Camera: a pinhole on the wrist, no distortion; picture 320 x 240 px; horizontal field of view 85.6 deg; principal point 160.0 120.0 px. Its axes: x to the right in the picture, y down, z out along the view. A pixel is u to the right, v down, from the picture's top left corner.
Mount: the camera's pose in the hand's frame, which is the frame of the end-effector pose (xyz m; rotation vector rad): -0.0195 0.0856 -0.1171 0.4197 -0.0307 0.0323
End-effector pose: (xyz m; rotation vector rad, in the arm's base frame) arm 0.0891 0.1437 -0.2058 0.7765 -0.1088 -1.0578
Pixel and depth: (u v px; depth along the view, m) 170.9 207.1 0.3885
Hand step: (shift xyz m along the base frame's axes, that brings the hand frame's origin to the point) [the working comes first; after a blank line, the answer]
In the camera's frame: 0.0245 0.1958 0.3885

-0.0651 -0.1292 0.3029
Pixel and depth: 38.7 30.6 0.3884
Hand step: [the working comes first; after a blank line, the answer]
In the camera's frame: -0.2727 -0.2010 0.3884

-0.4084 0.0954 0.0244
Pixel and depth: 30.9 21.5 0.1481
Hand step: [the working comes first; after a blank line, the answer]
In the camera's frame: -0.1107 -0.0844 0.1481

-0.0983 0.1026 -0.0130
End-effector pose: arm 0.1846 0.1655 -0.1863 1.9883 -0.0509 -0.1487
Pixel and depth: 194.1 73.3 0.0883
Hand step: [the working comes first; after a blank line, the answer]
In the camera's frame: 0.0174 -0.0239 0.0883

0.0035 0.0300 0.0444
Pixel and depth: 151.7 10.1 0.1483
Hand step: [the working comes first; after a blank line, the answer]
In the camera's frame: -0.0071 -0.0943 0.1483

-0.0256 0.0463 -0.0454
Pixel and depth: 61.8 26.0 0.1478
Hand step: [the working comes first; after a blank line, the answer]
In the camera's frame: -0.0840 -0.0804 0.1478

-0.1022 0.0476 -0.0300
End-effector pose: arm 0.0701 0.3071 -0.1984 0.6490 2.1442 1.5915
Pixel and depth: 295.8 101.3 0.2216
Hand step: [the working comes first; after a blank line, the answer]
In the camera's frame: 0.1742 -0.0240 0.2216

-0.0796 0.1448 -0.0496
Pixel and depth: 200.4 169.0 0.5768
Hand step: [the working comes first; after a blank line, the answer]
In the camera's frame: 0.1349 0.1636 0.5768

0.1926 0.4304 -0.1344
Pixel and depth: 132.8 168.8 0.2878
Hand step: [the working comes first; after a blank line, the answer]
In the camera's frame: -0.0453 0.0813 0.2878

0.1658 0.1051 -0.0070
